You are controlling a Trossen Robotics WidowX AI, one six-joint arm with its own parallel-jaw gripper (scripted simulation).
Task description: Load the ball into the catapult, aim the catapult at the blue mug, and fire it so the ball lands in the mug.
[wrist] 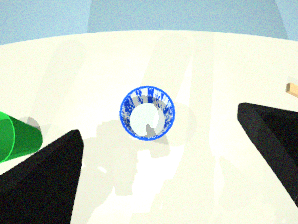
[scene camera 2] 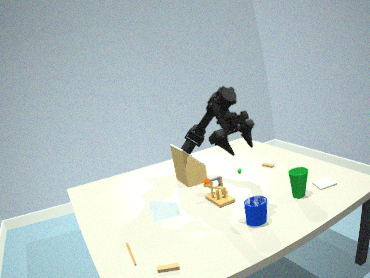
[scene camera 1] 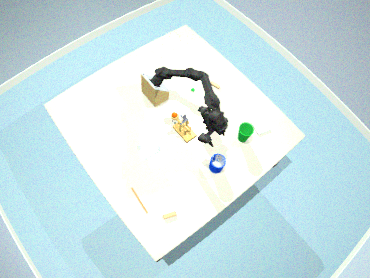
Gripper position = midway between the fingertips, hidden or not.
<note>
My gripper (scene camera 2: 243, 151) is open and holds nothing.
My gripper also shows in the wrist view (wrist: 162, 123).
</note>
